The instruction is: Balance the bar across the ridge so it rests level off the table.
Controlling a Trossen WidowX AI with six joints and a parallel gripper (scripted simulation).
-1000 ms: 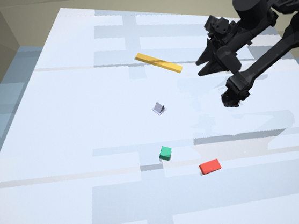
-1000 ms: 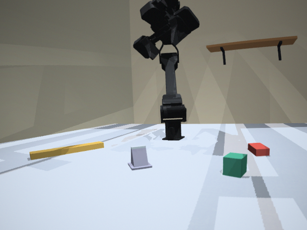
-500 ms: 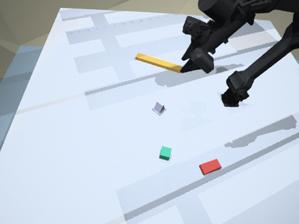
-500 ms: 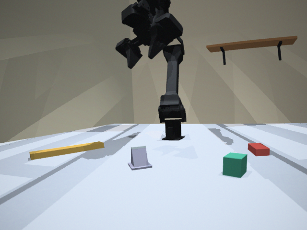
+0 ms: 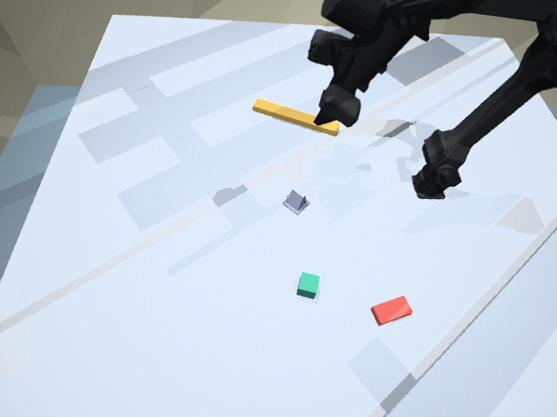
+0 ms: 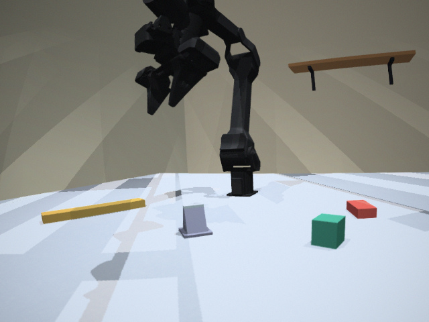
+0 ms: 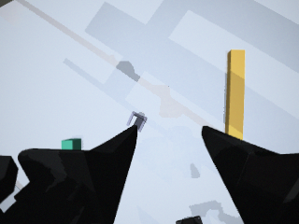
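Right now the yellow bar is 10 mm ahead of my gripper tip, 190 mm to the right of it and 180 mm below it. The rest, counted from my gripper tip: flat red block: 140 mm behind, 310 mm to the left, 180 mm below; green cube: 20 mm ahead, 260 mm to the left, 180 mm below.
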